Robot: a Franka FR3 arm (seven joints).
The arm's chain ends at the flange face. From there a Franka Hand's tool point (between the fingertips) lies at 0.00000 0.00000 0.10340 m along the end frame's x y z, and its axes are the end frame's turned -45 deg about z.
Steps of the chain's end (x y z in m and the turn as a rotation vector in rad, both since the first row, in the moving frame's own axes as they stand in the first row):
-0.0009 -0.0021 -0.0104 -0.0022 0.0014 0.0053
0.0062 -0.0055 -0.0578 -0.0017 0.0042 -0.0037
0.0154 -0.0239 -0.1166 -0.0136 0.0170 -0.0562
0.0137 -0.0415 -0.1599 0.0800 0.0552 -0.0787
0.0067 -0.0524 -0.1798 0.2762 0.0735 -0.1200
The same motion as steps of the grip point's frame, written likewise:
0.0008 -0.0019 -0.0104 -0.0025 -0.0006 0.0053
0.0085 0.0009 -0.0578 -0.0042 0.0018 -0.0037
0.0281 -0.0038 -0.1166 -0.0216 0.0024 -0.0562
0.0488 -0.0219 -0.1604 0.0175 0.0956 -0.0787
0.0661 -0.0484 -0.1840 0.1433 0.2473 -0.1200

